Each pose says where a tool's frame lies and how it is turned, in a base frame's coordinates. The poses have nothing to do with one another.
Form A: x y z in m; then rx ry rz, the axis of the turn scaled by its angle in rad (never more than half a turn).
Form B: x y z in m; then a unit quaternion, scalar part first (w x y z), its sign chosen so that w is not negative. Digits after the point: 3 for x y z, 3 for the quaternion.
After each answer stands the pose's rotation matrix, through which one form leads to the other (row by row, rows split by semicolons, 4 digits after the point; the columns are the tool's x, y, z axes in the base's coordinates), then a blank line. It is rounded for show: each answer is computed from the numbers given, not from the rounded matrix.
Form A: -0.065 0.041 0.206 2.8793 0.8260 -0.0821
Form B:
-0.065 0.041 0.206 0.072 0.958 0.275 -0.027
0.8473 0.5309 -0.0125; 0.5230 -0.8383 -0.1539; -0.0922 0.1238 -0.9880

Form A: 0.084 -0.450 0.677 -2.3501 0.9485 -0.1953
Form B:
0.084 -0.450 0.677 0.295 -0.883 0.357 -0.073
0.7350 -0.5864 0.3403; -0.6732 -0.5713 0.4696; -0.0810 -0.5742 -0.8147

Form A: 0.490 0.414 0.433 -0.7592 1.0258 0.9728
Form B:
0.490 0.414 0.433 0.695 -0.340 0.460 0.436
0.1975 -0.9186 0.3424; 0.2932 0.3886 0.8735; -0.9354 -0.0722 0.3461

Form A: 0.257 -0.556 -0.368 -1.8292 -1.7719 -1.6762
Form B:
0.257 -0.556 -0.368 0.046 -0.599 -0.581 -0.549
-0.2773 0.7468 0.6045; 0.6449 -0.3216 0.6933; 0.7121 0.5821 -0.3925

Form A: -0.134 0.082 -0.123 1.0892 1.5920 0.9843
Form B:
-0.134 0.082 -0.123 0.469 0.444 0.649 0.401
-0.1656 0.2005 0.9656; 0.9534 0.2829 0.1048; -0.2522 0.9380 -0.2380

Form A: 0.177 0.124 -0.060 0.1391 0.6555 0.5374
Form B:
0.177 0.124 -0.060 0.909 0.067 0.318 0.261
0.6623 -0.4309 0.6129; 0.5166 0.8552 0.0430; -0.5427 0.2882 0.7890

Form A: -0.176 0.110 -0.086 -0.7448 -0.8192 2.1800
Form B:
-0.176 0.110 -0.086 0.341 -0.286 -0.315 0.838
-0.6031 -0.3917 -0.6949; 0.7524 -0.5687 -0.3324; -0.2650 -0.7233 0.6377

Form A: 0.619 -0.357 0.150 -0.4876 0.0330 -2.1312
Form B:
0.619 -0.357 0.150 0.460 -0.198 0.013 -0.866
-0.4991 0.7904 0.3552; -0.8010 -0.5772 0.1588; 0.3306 -0.2053 0.9212

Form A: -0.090 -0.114 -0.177 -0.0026 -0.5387 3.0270
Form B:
-0.090 -0.114 -0.177 0.034 -0.001 -0.175 0.984
-0.9978 -0.0656 -0.0134; 0.0662 -0.9364 -0.3446; 0.0101 -0.3447 0.9387

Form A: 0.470 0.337 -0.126 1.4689 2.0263 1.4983
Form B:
0.470 0.337 -0.126 0.112 0.500 0.690 0.510
-0.4741 0.5764 0.6656; 0.8053 -0.0219 0.5925; 0.3561 0.8169 -0.4538

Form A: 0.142 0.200 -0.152 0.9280 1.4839 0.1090
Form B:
0.142 0.200 -0.152 0.640 0.407 0.650 0.048
0.1492 0.4681 0.8710; 0.5903 0.6645 -0.4582; -0.7932 0.5825 -0.1772

